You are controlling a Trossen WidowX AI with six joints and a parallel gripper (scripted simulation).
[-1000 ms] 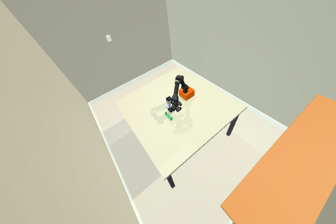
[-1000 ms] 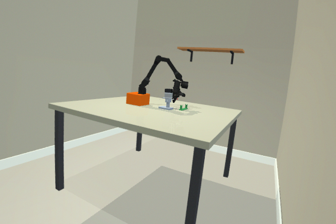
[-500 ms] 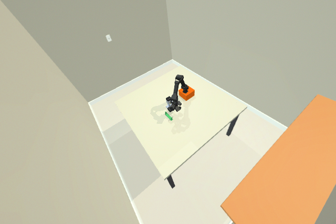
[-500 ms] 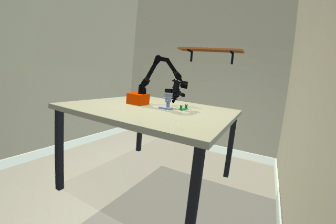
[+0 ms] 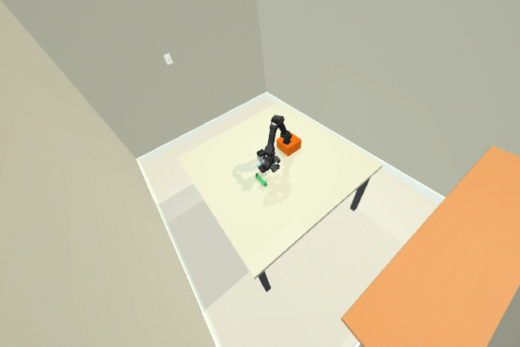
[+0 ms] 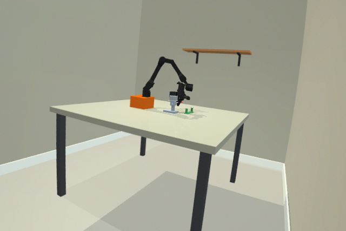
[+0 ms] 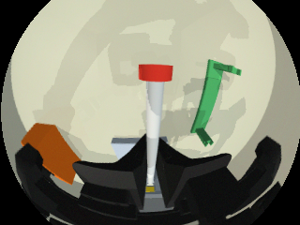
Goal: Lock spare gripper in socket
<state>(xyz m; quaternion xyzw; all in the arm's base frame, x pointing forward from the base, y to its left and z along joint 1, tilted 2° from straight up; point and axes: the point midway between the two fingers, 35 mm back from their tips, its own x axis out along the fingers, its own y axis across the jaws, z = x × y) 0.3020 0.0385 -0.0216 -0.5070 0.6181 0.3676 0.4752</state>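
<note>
The grey mount lies 3 cm behind my gripper tip and 9 cm to the right of it. Round my gripper tip: spare gripper (2 cm behind, 9 cm to the right, 8 cm above).
</note>
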